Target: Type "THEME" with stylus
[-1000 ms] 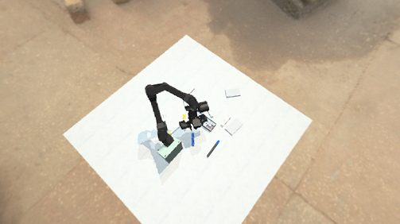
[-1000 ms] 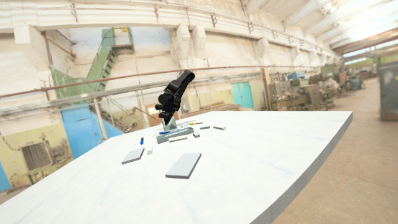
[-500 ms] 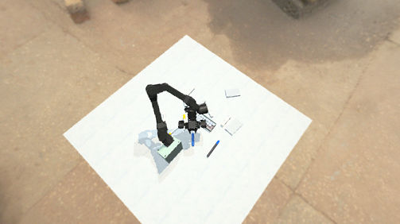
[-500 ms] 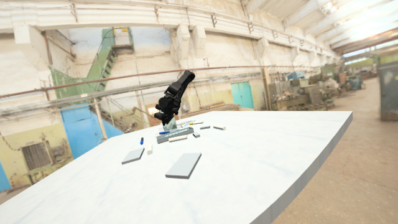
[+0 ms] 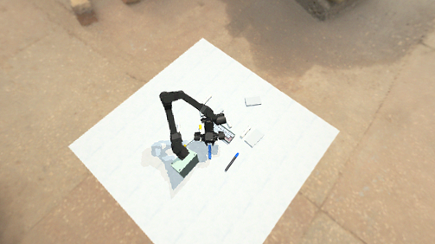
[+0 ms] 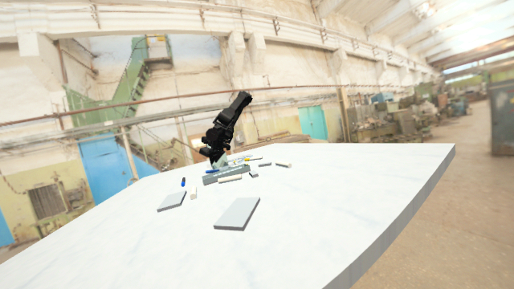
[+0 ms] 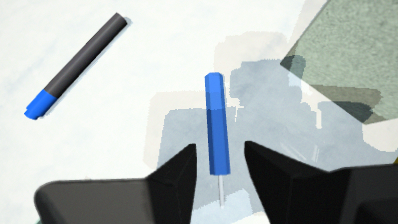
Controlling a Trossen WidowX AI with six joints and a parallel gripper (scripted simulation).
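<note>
Right now the blue stylus is 5 cm below my gripper tip and 1 cm to the left of it. Also, from my gripper tip: grey block (22 cm to the left, 16 cm ahead, 5 cm below).
</note>
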